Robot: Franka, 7 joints.
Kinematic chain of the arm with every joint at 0, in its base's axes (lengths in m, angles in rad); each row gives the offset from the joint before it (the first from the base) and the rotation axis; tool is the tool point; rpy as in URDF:
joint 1: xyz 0 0 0.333 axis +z
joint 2: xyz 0 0 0 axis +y
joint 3: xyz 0 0 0.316 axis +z
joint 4: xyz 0.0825 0 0 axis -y
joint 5: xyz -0.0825 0 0.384 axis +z
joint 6: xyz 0 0 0 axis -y
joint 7: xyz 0.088 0 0 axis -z
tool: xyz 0 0 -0.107 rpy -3.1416 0 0
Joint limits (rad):
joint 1: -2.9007..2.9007
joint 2: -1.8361..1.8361
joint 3: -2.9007..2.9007
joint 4: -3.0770..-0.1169
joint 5: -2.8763..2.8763
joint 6: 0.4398..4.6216
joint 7: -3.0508..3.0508
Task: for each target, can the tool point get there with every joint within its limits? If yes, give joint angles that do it. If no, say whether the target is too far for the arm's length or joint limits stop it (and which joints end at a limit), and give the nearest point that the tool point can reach.
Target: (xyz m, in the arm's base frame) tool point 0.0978 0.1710 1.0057
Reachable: yes | joints 1.9517 -0.8157 -0.3149 -1.5406 0.6342 2.0672 1.2741
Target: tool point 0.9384 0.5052 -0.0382
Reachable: no: too far | nearest point 0.7134 0.3840 0.0508 | short by 0.271 m
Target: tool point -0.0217 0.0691 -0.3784
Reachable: no: joint limits stop it (at a limit: joint 2) | nearest point -0.0278 0.0885 -0.3254 | short by 0.057 m
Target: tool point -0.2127 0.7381 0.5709
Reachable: yes | joints -1.7405 -1.2397 -1.5731 -0.5209 0.0098 1.7054 -0.5456
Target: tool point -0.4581 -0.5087 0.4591
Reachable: yes | joints 1.3433 -1.2294 1.6356 -0.6076 0.4479 0.8779 0.3827
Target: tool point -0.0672 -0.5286 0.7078
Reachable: yes | joints 0.7129 -1.2925 -1.2668 -1.3962 -1.3822 4.2239 0.5837
